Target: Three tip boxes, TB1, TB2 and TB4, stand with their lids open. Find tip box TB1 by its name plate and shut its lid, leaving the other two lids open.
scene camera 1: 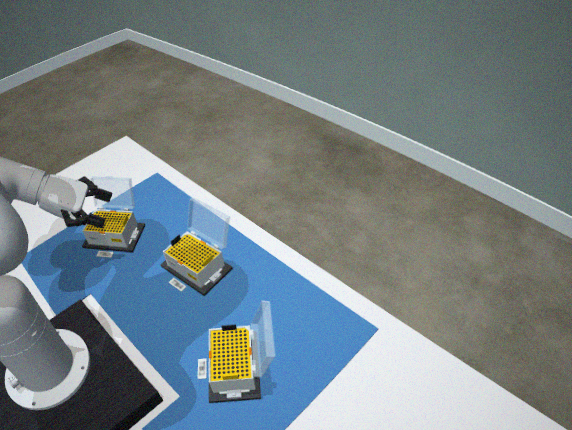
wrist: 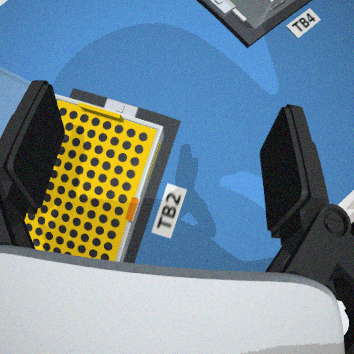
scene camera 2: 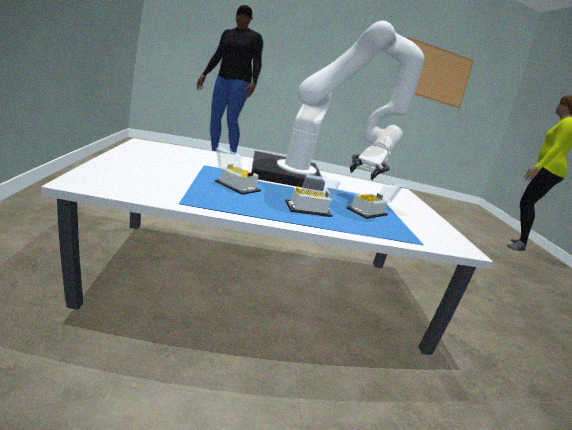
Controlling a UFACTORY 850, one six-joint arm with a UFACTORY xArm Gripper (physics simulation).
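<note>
The tip boxes have yellow racks and clear lids that stand open. By its plate (wrist: 170, 210), the box TB2 (scene camera 1: 110, 239) (scene camera 2: 370, 206) (wrist: 100, 175) stands at the mat's left in scene camera 1; its lid (scene camera 1: 120, 194) is upright. TB4 (scene camera 1: 192, 252) (scene camera 2: 311, 202) is in the middle, its plate (wrist: 304, 23) legible; its lid (scene camera 1: 209, 222) is up. The third box, TB1 by elimination (scene camera 1: 230, 352) (scene camera 2: 240, 181), has its lid (scene camera 1: 265, 335) upright; its plate (scene camera 1: 202, 368) is too small to read. My gripper (scene camera 1: 105, 209) (scene camera 2: 365, 172) (wrist: 163, 113) is open and empty, above TB2.
The boxes stand on a blue mat (scene camera 1: 320, 345) (scene camera 2: 395, 235) on a white table (scene camera 1: 400, 380) (scene camera 2: 100, 175). The arm's black base plate (scene camera 1: 120, 372) lies beside the mat. Two people (scene camera 2: 240, 55) (scene camera 2: 552, 150) stand behind and to the right of the table.
</note>
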